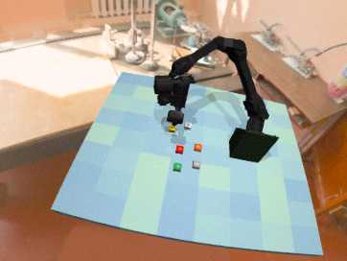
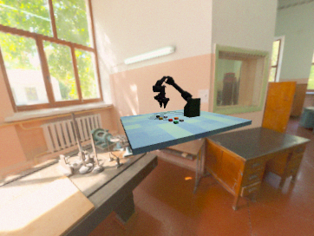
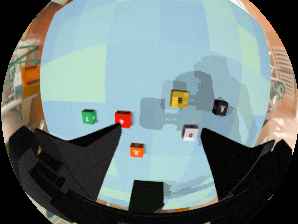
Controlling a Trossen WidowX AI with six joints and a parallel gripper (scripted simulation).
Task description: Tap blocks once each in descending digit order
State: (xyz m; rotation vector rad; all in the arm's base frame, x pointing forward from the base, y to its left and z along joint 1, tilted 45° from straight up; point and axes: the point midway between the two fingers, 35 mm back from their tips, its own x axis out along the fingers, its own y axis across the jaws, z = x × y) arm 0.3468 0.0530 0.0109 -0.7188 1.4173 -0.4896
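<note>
The black block is 14 cm to the right of my gripper tip, 12 cm below it and 1 cm ahead of it. The rest, counted from my gripper tip: yellow block 12 cm below, 4 cm to the right, 1 cm ahead; then red block 12 cm below, 7 cm to the left, 5 cm behind; then white block 12 cm below, 8 cm to the right, 6 cm behind.
</note>
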